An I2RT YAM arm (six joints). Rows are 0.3 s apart.
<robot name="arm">
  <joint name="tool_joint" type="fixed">
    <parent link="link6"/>
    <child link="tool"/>
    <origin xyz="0 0 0" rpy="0 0 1.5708"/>
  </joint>
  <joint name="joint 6" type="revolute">
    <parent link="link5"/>
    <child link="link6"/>
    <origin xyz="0.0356 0 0.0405" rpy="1.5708 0 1.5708"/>
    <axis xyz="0 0 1"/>
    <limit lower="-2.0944" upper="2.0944"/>
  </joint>
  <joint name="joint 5" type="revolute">
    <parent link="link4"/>
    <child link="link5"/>
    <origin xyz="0.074 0.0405 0.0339" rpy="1.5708 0 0"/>
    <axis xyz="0 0 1"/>
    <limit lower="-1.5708" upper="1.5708"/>
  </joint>
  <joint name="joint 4" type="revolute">
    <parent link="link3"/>
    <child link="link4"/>
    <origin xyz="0.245 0.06 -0.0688" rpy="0 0 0"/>
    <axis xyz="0 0 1"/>
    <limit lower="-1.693" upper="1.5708"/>
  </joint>
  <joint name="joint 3" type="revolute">
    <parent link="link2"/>
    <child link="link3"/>
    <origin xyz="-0.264 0 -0.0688" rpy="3.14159 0 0"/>
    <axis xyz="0 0 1"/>
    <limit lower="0" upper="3.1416"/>
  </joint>
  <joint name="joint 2" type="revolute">
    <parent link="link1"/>
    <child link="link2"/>
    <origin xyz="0.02 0.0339 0.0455" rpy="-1.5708 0 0"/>
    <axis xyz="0 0 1"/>
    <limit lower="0" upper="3.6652"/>
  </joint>
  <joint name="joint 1" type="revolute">
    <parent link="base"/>
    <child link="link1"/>
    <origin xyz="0 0 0.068" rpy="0 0 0"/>
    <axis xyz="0 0 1"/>
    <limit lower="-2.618" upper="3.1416"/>
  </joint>
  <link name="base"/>
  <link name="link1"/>
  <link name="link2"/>
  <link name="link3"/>
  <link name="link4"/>
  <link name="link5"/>
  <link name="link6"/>
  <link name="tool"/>
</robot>
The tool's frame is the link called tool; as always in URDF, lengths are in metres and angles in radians.
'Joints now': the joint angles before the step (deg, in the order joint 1, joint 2, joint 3, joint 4, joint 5, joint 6). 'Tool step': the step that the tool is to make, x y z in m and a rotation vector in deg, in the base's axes. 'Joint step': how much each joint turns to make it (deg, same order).
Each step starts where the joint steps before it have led.
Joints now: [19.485 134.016 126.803 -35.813 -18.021 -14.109]
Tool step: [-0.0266 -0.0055 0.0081 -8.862 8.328 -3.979]
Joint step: [0.918 -3.022 -0.007 -13.878 7.343 0.022]
